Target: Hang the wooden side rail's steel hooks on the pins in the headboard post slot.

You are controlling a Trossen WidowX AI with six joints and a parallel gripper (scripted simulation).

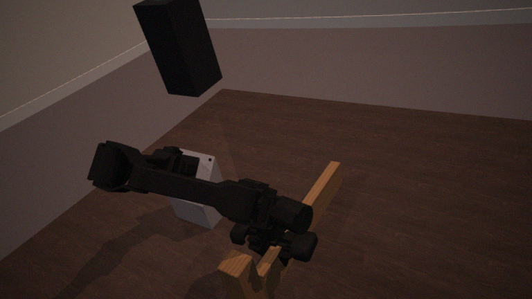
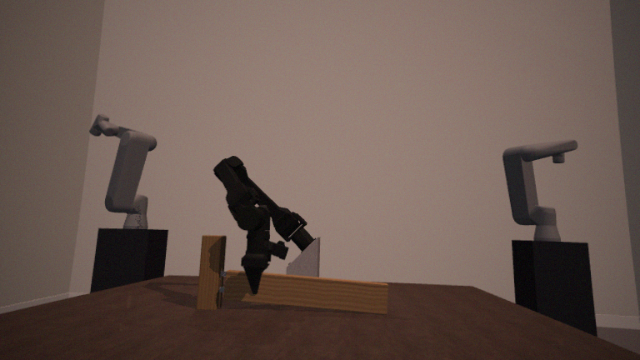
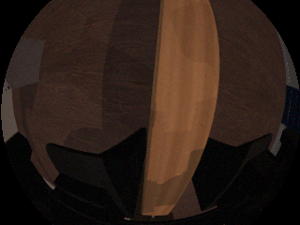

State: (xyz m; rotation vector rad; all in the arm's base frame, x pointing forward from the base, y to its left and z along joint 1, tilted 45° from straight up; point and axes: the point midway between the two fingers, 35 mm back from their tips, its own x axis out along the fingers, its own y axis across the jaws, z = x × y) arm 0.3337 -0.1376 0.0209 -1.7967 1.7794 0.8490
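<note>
Right now the headboard post is 110 mm to the right of my gripper tip and 40 mm above it.
</note>
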